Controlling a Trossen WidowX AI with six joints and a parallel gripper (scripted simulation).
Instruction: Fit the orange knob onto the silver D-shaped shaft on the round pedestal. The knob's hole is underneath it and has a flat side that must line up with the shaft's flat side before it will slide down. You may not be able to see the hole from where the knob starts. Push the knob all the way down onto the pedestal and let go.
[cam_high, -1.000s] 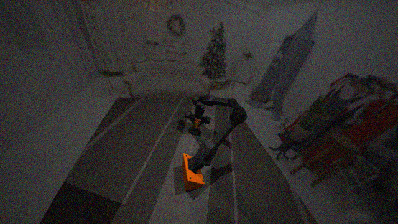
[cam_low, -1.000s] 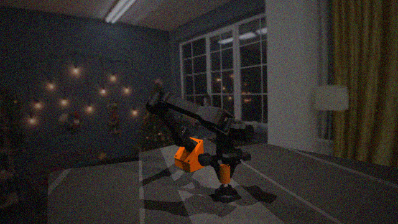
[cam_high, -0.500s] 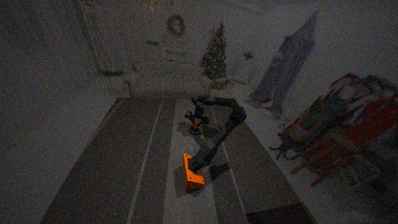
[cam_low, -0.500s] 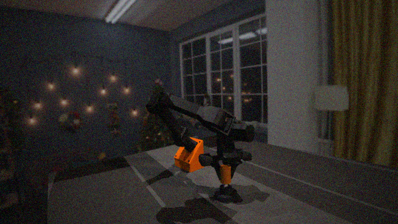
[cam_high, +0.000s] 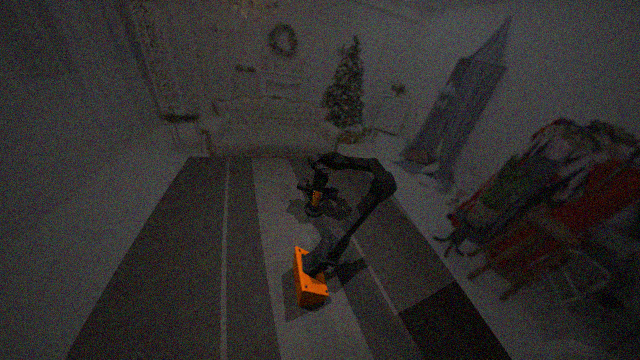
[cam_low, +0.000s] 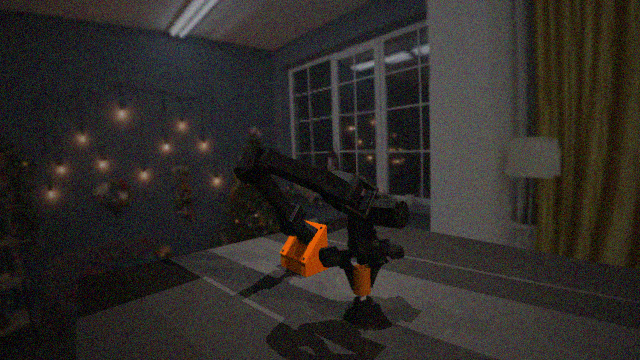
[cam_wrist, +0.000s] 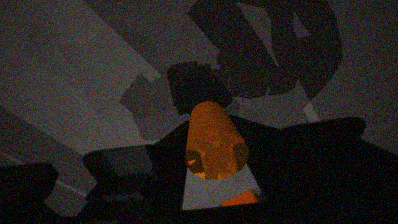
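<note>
Now: gripper tip 4 cm above the round pedestal. Round my gripper tip: orange knob (3 cm above).
</note>
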